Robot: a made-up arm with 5 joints.
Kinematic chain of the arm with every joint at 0, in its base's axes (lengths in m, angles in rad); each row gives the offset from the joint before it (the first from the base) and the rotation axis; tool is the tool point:
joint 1: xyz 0 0 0.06 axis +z
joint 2: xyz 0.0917 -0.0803 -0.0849 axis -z
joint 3: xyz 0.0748 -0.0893 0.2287 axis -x
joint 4: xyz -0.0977 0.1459 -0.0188 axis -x
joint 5: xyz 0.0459 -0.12 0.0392 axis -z
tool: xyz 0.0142 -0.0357 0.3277
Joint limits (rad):
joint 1: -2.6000..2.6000
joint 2: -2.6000..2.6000
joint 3: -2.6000..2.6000
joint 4: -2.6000..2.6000
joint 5: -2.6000..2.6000
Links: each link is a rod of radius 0.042 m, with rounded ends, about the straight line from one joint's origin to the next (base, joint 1, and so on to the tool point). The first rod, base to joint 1, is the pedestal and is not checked.
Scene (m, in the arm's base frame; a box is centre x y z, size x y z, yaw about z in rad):
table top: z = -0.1
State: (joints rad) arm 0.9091 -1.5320 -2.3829 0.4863 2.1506
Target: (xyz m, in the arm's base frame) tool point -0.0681 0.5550 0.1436
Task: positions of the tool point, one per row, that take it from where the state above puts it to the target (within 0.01 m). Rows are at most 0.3 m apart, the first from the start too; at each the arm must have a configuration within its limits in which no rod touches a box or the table.
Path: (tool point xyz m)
1: 0.2102 0.5417 0.1186
2: -0.0681 0.5550 0.1436

